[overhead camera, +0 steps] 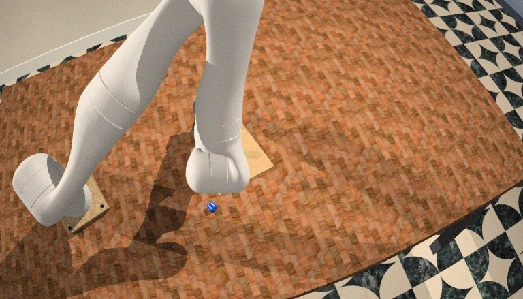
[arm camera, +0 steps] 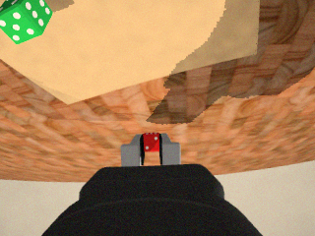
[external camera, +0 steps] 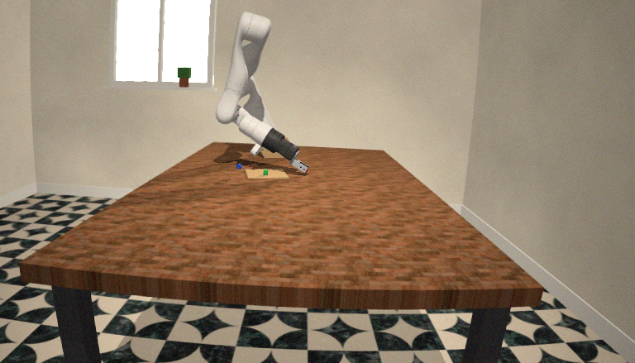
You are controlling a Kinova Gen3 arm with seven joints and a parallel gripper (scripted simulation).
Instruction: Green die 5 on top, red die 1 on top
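Now: the tan mat 13 cm to the right of my hand, 3 cm below it and 2 cm behind it. Round my hand: green die 13 cm to the right, 2 cm below, 1 cm ahead; red die 1 cm to the left, 1 cm below; blue die 22 cm to the right, 11 cm behind, 2 cm below.
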